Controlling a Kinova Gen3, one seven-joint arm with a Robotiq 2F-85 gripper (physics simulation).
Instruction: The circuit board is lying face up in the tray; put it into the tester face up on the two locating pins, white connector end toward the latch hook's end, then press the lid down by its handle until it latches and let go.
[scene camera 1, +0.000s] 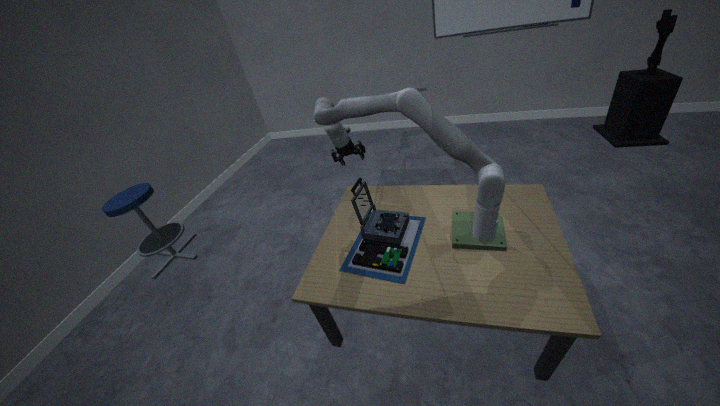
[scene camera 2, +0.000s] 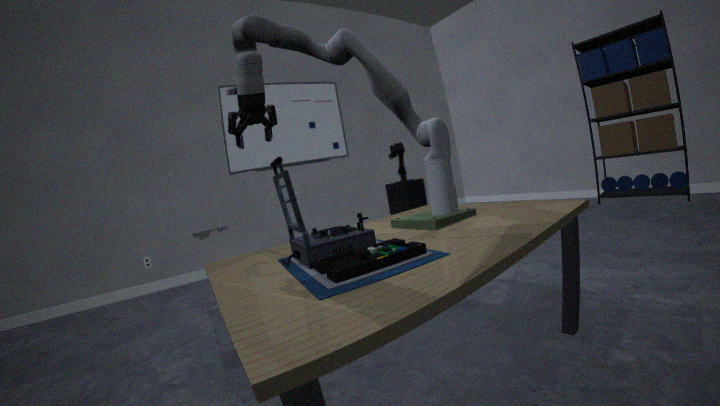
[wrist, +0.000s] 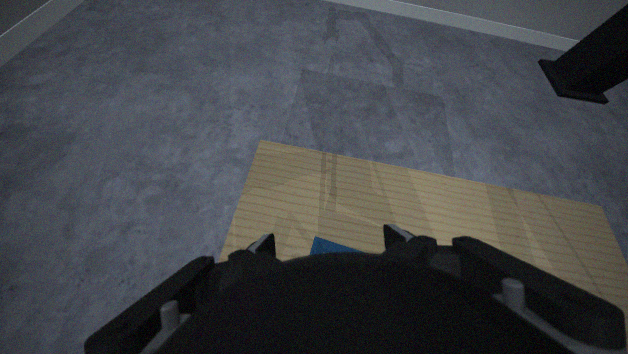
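Pixels of known places: gripper, fingertip midpoint: (scene camera 1: 353, 161) (scene camera 2: 255, 144) (wrist: 328, 241); arm's base, origin of the base link: (scene camera 1: 482, 233) (scene camera 2: 444, 213).
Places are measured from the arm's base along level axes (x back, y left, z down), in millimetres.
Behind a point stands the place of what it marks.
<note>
The green circuit board (scene camera 1: 391, 257) @(y 136, x -392, z 4 mm) (scene camera 2: 389, 249) @(y 137, x -394, z 3 mm) lies in the black tray (scene camera 1: 361, 259) @(y 148, x -526, z 7 mm) (scene camera 2: 347, 271) @(y 173, x -537, z 3 mm), in the part of it nearer the robot's base. The grey tester (scene camera 1: 382, 236) @(y 42, x -439, z -31 mm) (scene camera 2: 334, 248) @(y 34, x -476, z -15 mm) stands beside the tray. Its lid (scene camera 1: 362, 202) @(y -67, x -532, z -147 mm) (scene camera 2: 290, 204) @(y -19, x -542, z -137 mm) is open and stands steeply up, with the black handle (scene camera 1: 356, 186) @(y -51, x -536, z -250 mm) (scene camera 2: 276, 161) @(y -25, x -556, z -245 mm) at its top. The latch hook (scene camera 2: 361, 218) @(y 29, x -378, z -67 mm) stands at the tester's opposite end. My gripper (scene camera 1: 353, 160) @(y -160, x -558, z -317 mm) (scene camera 2: 254, 143) @(y -160, x -558, z -317 mm) (wrist: 328, 241) @(y -160, x -558, z -317 mm) is open and empty, above the lid's handle and apart from it. The locating pins are too small to tell.
Tester and tray stand on a blue-bordered mat (scene camera 1: 375, 275) @(y 220, x -454, z 23 mm) (scene camera 2: 322, 293) @(y 180, x -603, z 24 mm) (wrist: 332, 247) @(y -179, x -498, z 24 mm) on the wooden table (scene camera 1: 453, 292) @(y 288, x -142, z 26 mm) (scene camera 2: 302, 342) @(y 312, x -712, z 26 mm) (wrist: 425, 200) @(y -334, x -235, z 26 mm). The arm's green base plate (scene camera 1: 462, 238) @(y 33, x -89, z -4 mm) (scene camera 2: 413, 221) @(y -33, x -128, z 0 mm) is at the other side. A blue stool (scene camera 1: 128, 199) stands on the floor, away from the table.
</note>
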